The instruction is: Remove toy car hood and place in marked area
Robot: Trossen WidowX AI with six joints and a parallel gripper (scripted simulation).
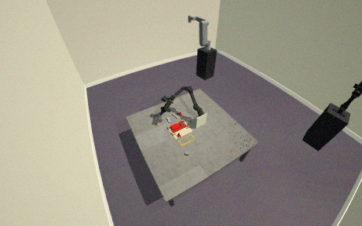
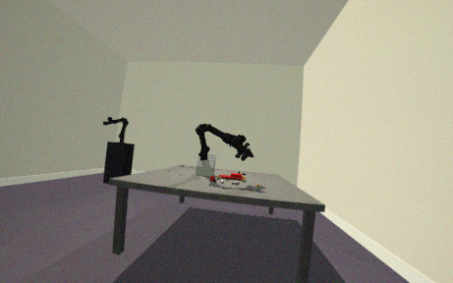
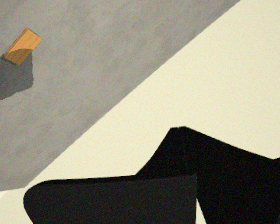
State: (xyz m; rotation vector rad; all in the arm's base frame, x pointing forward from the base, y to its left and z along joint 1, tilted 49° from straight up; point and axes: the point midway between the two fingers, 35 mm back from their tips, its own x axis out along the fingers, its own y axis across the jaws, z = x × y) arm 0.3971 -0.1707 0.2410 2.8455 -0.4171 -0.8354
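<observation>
Now: gripper tip 11 cm past the red hood, 14 cm to the right of it and 18 cm above it. Also, from my gripper tip: small wheel: 2 cm ahead, 52 cm to the left, 21 cm below.
</observation>
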